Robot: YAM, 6 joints.
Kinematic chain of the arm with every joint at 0, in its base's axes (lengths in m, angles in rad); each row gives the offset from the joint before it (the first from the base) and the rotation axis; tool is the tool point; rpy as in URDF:
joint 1: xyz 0 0 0.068 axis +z
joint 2: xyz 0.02 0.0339 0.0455 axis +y
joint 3: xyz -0.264 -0.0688 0 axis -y
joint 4: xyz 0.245 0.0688 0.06 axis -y
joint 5: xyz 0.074 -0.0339 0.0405 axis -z
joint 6: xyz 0.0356 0 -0.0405 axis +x
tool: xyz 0 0 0 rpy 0 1.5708 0
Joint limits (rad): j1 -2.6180..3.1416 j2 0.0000..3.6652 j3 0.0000..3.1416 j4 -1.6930..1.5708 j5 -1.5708..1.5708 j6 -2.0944..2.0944
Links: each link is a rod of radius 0.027 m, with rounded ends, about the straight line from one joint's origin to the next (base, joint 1, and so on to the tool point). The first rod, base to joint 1, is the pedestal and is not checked.
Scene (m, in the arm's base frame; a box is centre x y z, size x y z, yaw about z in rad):
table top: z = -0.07
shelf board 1: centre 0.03 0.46 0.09 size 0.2 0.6 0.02 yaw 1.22
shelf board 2: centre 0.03 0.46 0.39 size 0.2 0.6 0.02 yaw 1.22
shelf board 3: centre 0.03 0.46 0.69 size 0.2 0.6 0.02 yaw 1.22
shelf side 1: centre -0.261 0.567 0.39 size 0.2 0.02 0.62 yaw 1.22
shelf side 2: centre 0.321 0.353 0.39 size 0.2 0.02 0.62 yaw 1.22
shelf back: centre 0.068 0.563 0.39 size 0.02 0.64 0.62 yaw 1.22
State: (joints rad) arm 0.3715 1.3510 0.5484 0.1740 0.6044 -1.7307
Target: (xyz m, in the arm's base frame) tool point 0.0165 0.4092 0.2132
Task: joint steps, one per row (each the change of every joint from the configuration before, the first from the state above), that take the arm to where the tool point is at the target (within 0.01 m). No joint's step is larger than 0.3 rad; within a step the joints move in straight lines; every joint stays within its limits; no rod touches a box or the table.
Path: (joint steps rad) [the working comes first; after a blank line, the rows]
Joints at the target: 1.5688 1.8270 1.1135 0.3192 0.4564 -1.7307
Straight joint move there: clear.

1: 0.2395 0.0952 0.1130 0.0290 -0.0296 0.0000
2: 0.2394 0.0952 0.1130 0.0291 -0.0296 0.0000
3: 0.2395 0.0952 0.1131 0.0290 -0.0296 0.0000
4: 0.2395 0.0952 0.1130 0.0290 -0.0296 0.0000
5: 0.2394 0.0952 0.1130 0.0291 -0.0296 0.0000

